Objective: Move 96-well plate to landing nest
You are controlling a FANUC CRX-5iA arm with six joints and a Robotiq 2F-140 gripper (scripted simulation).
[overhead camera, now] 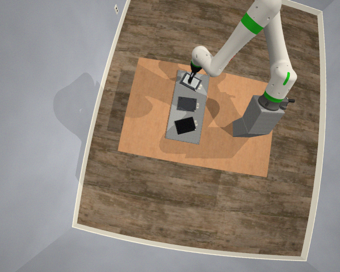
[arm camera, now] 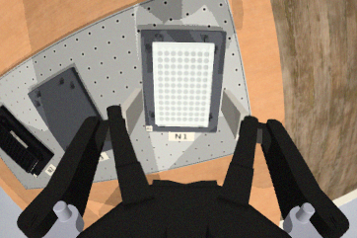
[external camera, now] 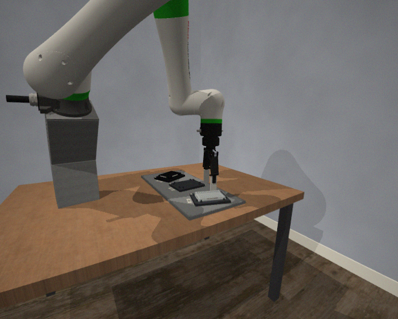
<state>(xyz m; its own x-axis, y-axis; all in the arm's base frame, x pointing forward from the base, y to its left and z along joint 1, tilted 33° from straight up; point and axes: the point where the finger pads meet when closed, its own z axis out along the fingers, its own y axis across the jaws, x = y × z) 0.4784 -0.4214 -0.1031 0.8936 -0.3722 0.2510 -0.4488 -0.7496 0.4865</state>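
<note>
The white 96-well plate M06 lies 70 mm below my hand. Round my hand: dark plate nest N1: 80 mm below; dark landing nest N3: 30 mm ahead, 210 mm to the left, 80 mm below; N1 label: 90 mm behind, 40 mm to the left, 90 mm below.
</note>
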